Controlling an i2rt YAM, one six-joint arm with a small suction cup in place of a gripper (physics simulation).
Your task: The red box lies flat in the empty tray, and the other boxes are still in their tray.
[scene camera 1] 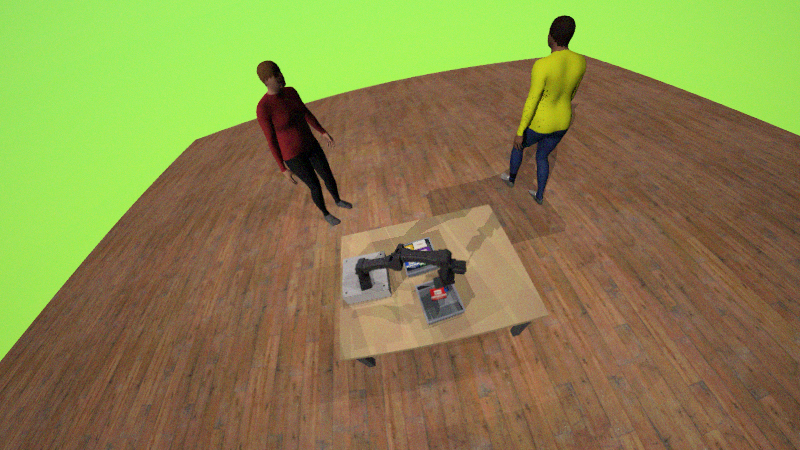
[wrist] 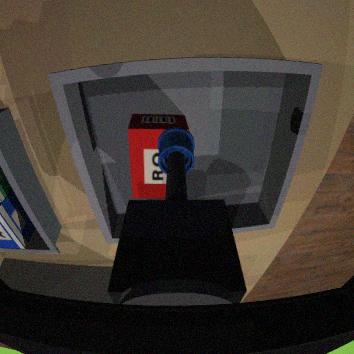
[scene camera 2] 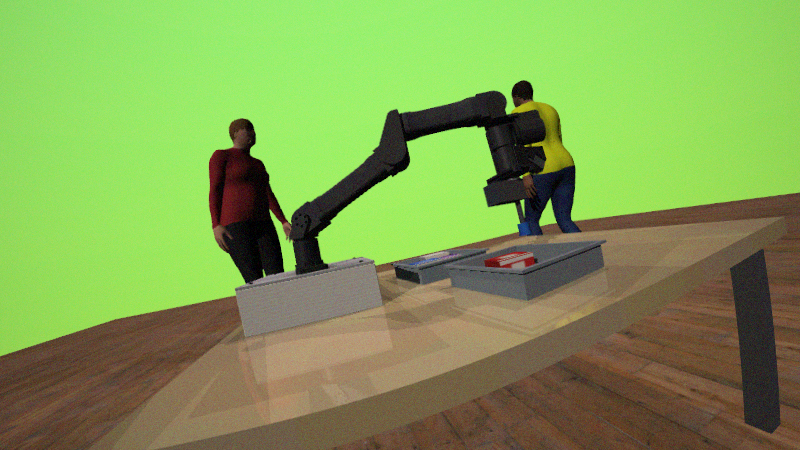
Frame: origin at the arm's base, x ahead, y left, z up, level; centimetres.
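Where they show: hand, tool point: [scene camera 1: 446, 289] [wrist: 175, 143] [scene camera 2: 525, 234]; arm's base, link origin: [scene camera 1: 364, 275] [scene camera 2: 310, 269].
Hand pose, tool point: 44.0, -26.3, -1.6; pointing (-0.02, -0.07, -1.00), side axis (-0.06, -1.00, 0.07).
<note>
Each offset is from my tool point to the top centre of the thing, as dx, dy, dz. Level surfaces: height alone.
The red box @(-4.6, +1.9, -3.8) [scene camera 1: 438, 293] [scene camera 2: 510, 259] [wrist: 138, 165] lies flat in the grey tray @(-5.3, -1.8, -3.2) [scene camera 1: 444, 307] [scene camera 2: 497, 284] [wrist: 190, 65], toward the side near the other tray. No other box shows in this tray. My gripper, a blue suction cup [scene camera 2: 523, 228] [wrist: 176, 150], is open and hangs clear above the tray, apart from the box. In the wrist view it covers part of the box's label and right side. Several other boxes @(-3.1, +39.2, -3.2) [scene camera 1: 419, 246] @(-12.5, +27.8, -3.3) [scene camera 2: 439, 258] [wrist: 9, 222] lie in the second grey tray @(-6.6, +31.2, -3.2) [scene camera 2: 433, 273] [wrist: 30, 190]; the arm hides some of them in scene view 1.
The arm's grey base block [scene camera 1: 351, 289] [scene camera 2: 313, 307] stands on the wooden table @(dz -8.3) [scene camera 1: 386, 335] [scene camera 2: 346, 375]. A person in a red top [scene camera 1: 290, 123] [scene camera 2: 240, 190] and a person in a yellow top [scene camera 1: 553, 92] [scene camera 2: 559, 151] stand on the floor beyond the table.
</note>
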